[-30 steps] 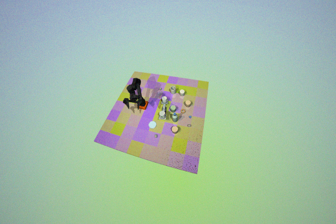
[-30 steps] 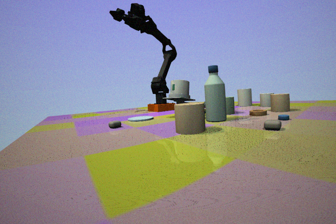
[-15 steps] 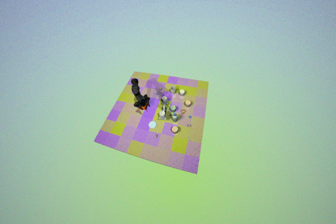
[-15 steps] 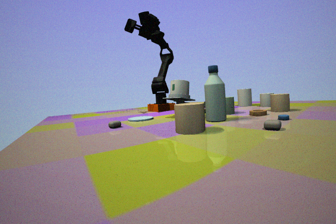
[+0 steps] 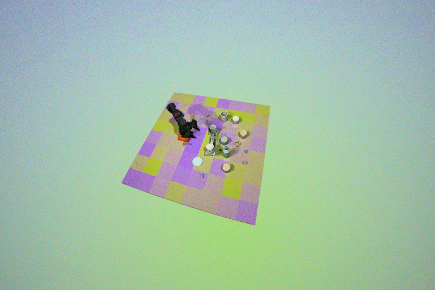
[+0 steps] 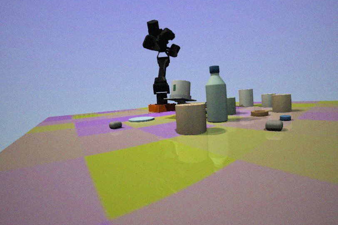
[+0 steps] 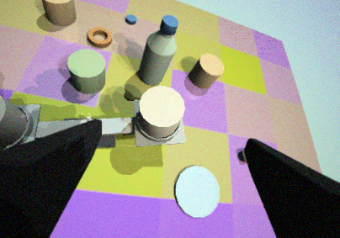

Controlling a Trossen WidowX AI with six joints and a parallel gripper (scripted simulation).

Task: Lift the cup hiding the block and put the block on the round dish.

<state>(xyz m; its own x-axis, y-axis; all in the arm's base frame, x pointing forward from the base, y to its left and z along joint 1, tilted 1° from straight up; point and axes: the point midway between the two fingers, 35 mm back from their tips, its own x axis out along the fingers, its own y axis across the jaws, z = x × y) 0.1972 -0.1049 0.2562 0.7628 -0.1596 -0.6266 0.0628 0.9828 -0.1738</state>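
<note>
Now: gripper tip 60 mm short of the block, 220 mm to the right of it and 230 mm above it. The rest, counted from my gripper tip: pale blue round dish: 20 mm behind, 150 mm to the right, 270 mm below; then grey bottle: 250 mm ahead, 30 mm to the right, 160 mm below; then balance: 80 mm ahead, 90 mm to the left, 240 mm below.
</note>
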